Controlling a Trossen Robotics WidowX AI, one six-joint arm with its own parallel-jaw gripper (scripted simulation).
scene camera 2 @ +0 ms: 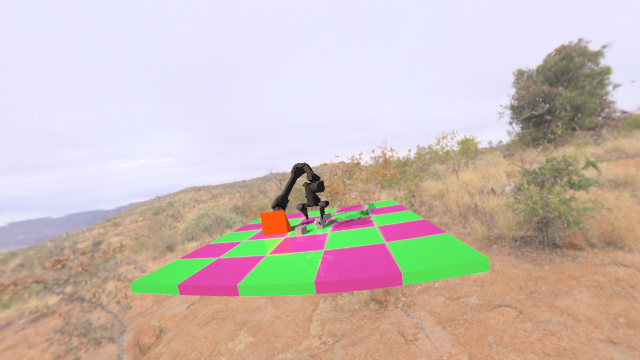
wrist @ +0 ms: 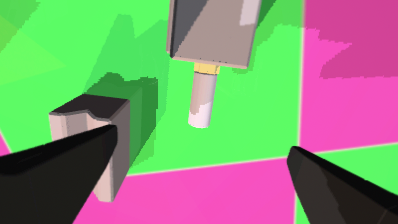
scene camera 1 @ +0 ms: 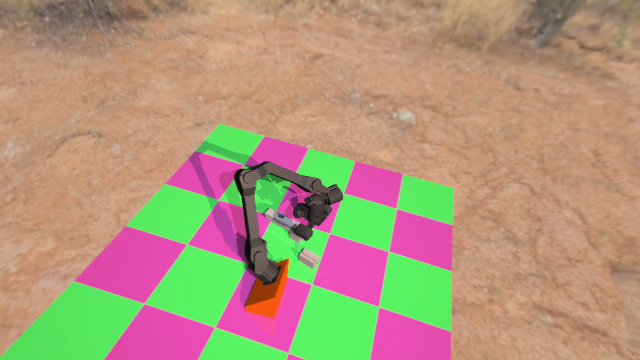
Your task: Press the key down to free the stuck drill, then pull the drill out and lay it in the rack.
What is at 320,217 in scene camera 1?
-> The gripper.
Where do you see a pale cylindrical drill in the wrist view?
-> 205,76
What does the gripper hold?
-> Nothing.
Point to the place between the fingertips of the gripper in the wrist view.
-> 204,143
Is the gripper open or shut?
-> Open.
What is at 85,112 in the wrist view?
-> A grey rack.
